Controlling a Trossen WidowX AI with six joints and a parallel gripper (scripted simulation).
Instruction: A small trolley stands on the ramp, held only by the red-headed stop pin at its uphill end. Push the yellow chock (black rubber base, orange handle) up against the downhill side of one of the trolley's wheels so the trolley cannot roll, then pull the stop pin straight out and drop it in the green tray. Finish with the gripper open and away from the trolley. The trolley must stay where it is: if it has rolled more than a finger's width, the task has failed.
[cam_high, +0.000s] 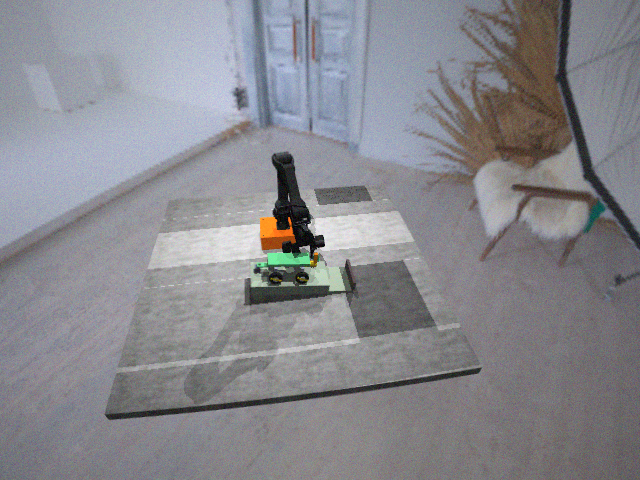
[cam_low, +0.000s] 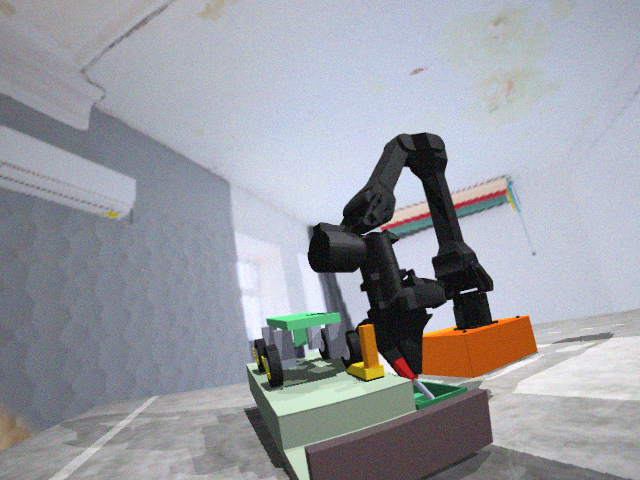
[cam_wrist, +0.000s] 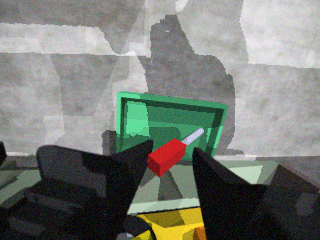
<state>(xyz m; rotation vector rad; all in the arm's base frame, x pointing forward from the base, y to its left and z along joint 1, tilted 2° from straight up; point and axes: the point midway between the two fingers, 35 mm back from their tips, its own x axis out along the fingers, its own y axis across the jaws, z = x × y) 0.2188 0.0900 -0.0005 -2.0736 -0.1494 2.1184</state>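
The red-headed stop pin lies 10 mm to the left of my gripper tip and 10 mm below it. From my gripper tip the other things lie so: pale green ramp 120 mm ahead, 90 mm to the right; then trolley 120 mm ahead, 90 mm to the right, 70 mm above; then yellow chock 70 mm ahead, 10 mm to the left, 40 mm above.
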